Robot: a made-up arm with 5 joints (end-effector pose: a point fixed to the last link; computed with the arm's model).
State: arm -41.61 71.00 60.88 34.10 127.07
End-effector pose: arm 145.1 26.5 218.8 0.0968 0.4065 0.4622 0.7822
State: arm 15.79 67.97 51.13 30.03 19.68
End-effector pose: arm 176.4 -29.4 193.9 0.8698 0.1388 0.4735 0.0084
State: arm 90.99 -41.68 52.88 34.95 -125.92
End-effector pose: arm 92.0 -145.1 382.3 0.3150 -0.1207 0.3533 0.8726
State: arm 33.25 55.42 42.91 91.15 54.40
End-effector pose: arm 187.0 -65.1 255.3 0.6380 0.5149 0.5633 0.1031
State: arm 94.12 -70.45 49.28 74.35 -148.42
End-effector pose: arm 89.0 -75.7 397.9 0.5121 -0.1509 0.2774 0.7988
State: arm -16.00 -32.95 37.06 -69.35 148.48
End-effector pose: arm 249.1 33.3 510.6 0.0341 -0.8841 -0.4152 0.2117
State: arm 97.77 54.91 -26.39 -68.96 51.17
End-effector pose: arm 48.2 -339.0 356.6 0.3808 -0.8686 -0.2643 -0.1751
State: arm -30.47 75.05 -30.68 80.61 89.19
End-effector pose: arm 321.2 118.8 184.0 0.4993 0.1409 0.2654 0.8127
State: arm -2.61 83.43 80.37 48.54 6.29
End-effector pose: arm 120.7 -7.5 293.7 0.4815 0.0068 0.8760 0.0257
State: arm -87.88 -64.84 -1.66 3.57 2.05
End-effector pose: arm 111.3 5.8 584.6 0.1696 0.6791 -0.6957 0.1613
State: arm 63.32 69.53 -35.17 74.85 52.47
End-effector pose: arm 219.5 -250.7 207.6 0.9790 0.1391 0.0921 -0.1171
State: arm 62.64 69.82 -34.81 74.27 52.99
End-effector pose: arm 222.1 -248.6 205.6 0.9801 0.1395 0.0926 -0.1068
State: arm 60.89 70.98 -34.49 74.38 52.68
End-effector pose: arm 228.1 -242.1 200.6 0.9789 0.1491 0.1029 -0.0943
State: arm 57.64 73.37 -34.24 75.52 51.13
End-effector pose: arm 238.0 -228.8 191.4 0.9737 0.1705 0.1285 -0.0792
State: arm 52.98 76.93 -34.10 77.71 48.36
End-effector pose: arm 249.6 -208.5 179.0 0.9627 0.1996 0.1718 -0.0623
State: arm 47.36 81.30 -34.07 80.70 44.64
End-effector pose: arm 259.9 -182.8 165.4 0.9446 0.2282 0.2314 -0.0454
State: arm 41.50 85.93 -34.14 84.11 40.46
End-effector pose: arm 266.1 -155.6 152.8 0.9203 0.2485 0.3005 -0.0308
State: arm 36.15 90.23 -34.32 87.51 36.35
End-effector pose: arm 268.0 -130.9 142.8 0.8931 0.2569 0.3688 -0.0202
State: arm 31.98 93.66 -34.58 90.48 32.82
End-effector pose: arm 266.9 -112.3 136.1 0.8678 0.2558 0.4257 -0.0148
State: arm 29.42 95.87 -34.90 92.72 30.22
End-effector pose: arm 265.3 -101.1 132.6 0.8494 0.2512 0.4640 -0.0147
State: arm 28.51 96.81 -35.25 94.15 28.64
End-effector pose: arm 264.3 -97.2 131.7 0.8398 0.2478 0.4826 -0.0195
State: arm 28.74 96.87 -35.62 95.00 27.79
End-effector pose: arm 264.1 -97.9 132.4 0.8370 0.2470 0.4875 -0.0273
